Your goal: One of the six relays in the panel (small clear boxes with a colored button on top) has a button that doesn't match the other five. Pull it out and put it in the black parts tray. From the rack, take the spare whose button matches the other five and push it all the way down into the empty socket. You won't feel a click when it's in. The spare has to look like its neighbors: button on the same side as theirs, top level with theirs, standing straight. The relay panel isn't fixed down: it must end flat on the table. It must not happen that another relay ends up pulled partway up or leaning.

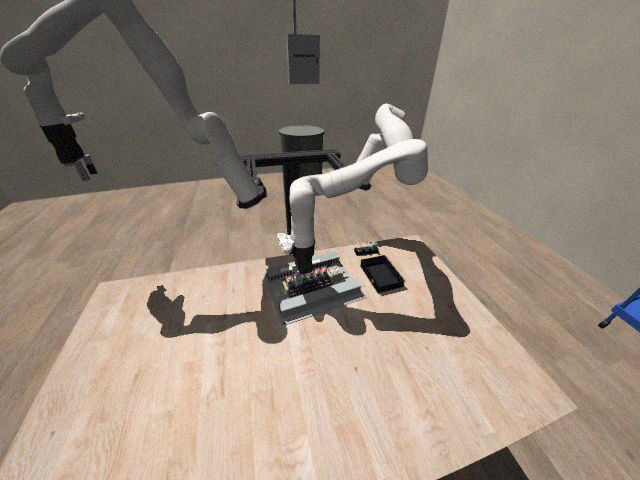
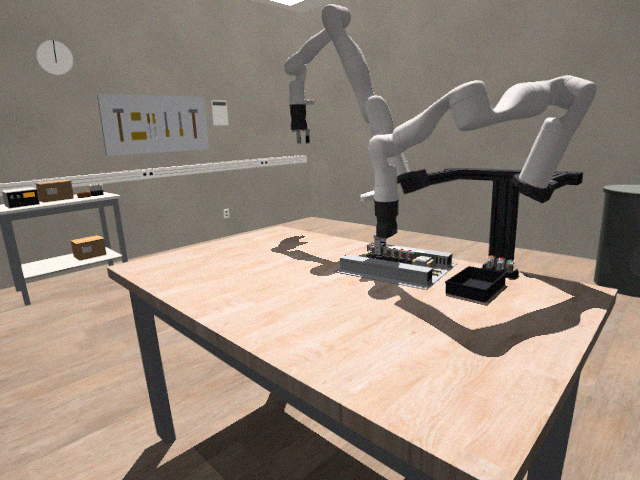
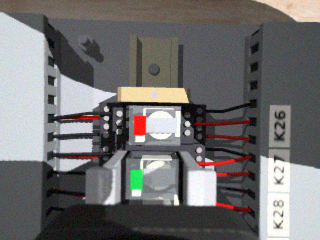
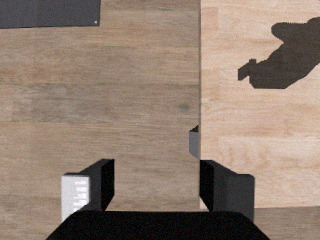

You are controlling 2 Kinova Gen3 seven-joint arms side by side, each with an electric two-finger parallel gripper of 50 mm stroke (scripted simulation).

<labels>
black parts tray: image 1; image 2; not seen in image 3 (out of frame); not seen in image 4 (out of frame)
same spot on black parts tray: [image 2: 473, 276] = [image 1: 365, 264]
</labels>
